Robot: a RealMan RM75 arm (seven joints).
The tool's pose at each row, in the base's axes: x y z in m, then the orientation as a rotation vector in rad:
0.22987, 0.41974, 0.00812, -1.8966, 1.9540, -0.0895
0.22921, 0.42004, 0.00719, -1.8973, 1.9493, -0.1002
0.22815, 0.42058, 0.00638, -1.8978, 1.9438, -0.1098
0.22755, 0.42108, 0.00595, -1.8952, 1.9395, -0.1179
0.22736, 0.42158, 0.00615, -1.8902, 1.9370, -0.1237
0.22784, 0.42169, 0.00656, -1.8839, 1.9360, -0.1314
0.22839, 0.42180, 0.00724, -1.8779, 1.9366, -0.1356
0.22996, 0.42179, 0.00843, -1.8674, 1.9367, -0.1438
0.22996, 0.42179, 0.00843, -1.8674, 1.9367, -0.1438
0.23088, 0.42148, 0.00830, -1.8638, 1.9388, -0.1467
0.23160, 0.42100, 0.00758, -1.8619, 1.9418, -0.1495
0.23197, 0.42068, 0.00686, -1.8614, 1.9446, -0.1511
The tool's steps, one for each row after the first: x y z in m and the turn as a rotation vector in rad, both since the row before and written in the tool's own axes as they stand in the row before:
-0.00007, 0.00095, 0.00070, 0.0069, 0.0030, -0.0042
-0.00034, 0.00130, 0.00050, 0.0068, 0.0019, -0.0043
-0.00039, 0.00074, 0.00030, 0.0073, 0.0006, -0.0019
-0.00054, 0.00014, -0.00013, 0.0067, -0.0004, 0.0006
-0.00019, -0.00059, -0.00017, 0.0077, 0.0010, 0.0017
-0.00026, -0.00075, -0.00039, 0.0051, 0.0002, 0.0028
-0.00025, -0.00189, -0.00049, 0.0098, 0.0003, 0.0044
0.00000, 0.00000, 0.00000, 0.0000, 0.0000, 0.0000
0.00034, -0.00083, 0.00040, 0.0025, 0.0014, 0.0024
0.00065, -0.00044, 0.00081, 0.0010, 0.0025, 0.0019
0.00049, -0.00010, 0.00072, -0.0002, 0.0023, 0.0013

